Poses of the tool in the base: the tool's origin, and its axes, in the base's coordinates. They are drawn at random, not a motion.
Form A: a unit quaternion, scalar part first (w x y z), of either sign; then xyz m.
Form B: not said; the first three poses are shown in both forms.
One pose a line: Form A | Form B
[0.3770 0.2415 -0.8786 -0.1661 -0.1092 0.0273 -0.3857] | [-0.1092 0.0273 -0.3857 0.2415 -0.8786 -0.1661 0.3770]
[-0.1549 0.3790 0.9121 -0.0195 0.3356 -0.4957 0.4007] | [0.3356 -0.4957 0.4007 -0.3790 -0.9121 0.0195 0.1549]
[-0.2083 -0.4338 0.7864 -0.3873 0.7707 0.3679 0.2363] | [0.7707 0.3679 0.2363 0.4338 -0.7864 0.3873 0.2083]
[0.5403 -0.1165 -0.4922 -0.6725 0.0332 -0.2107 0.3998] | [0.0332 -0.2107 0.3998 -0.1165 -0.4922 -0.6725 0.5403]
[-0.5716 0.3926 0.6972 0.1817 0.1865 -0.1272 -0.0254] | [0.1865 -0.1272 -0.0254 -0.3926 -0.6972 -0.1817 0.5716]
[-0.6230 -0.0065 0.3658 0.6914 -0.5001 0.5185 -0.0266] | [-0.5001 0.5185 -0.0266 0.0065 -0.3658 -0.6914 0.6230]
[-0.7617 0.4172 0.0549 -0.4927 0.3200 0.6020 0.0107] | [0.3200 0.6020 0.0107 -0.4172 -0.0549 0.4927 0.7617]
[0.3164 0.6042 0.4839 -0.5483 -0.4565 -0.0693 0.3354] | [-0.4565 -0.0693 0.3354 0.6042 0.4839 -0.5483 0.3164]
